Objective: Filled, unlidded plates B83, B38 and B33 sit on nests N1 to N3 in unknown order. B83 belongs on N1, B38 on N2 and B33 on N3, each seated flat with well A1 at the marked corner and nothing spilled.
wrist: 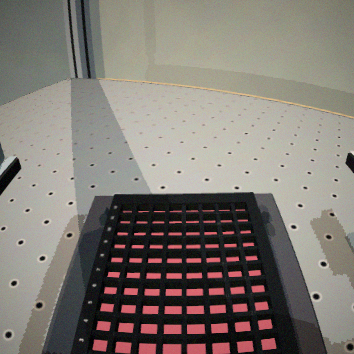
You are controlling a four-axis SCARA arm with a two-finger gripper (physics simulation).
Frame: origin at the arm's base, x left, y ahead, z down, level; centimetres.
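Seen in the pictures: gripper, fingertip midpoint: [181, 138].
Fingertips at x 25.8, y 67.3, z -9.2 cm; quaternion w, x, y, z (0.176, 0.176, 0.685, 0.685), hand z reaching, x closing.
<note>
A point is followed by its place in that frame.
A black well plate [181, 267] @(y 65.8, x 25.1, z -3.9 cm) with pink-red liquid in its wells lies on a dark grey nest [286, 260] @(y 69.5, x 21.0, z -2.5 cm) at the lower middle of the wrist view. Small white numbers run along its left edge, from 3 near the bottom of the view upward. Its near end, with the low-numbered rows, is cut off by the view's bottom edge. No plate name or marked corner can be read. My gripper [181, 138] @(y 67.3, x 25.8, z -9.2 cm) is open, with one fingertip at each side edge of the view, wide apart and clear of the plate. The other two plates do not show.
A pale perforated table [225, 145] @(y 82.5, x 29.6, z -1.3 cm) with dark holes surrounds the nest. Brownish shadow patches lie left and right of it, and a grey shadow band crosses the table at left. A thin orange edge line and a plain wall stand behind, with a dark-striped upright post [82, 40] @(y 101.7, x 68.5, z -9.3 cm) at upper left.
</note>
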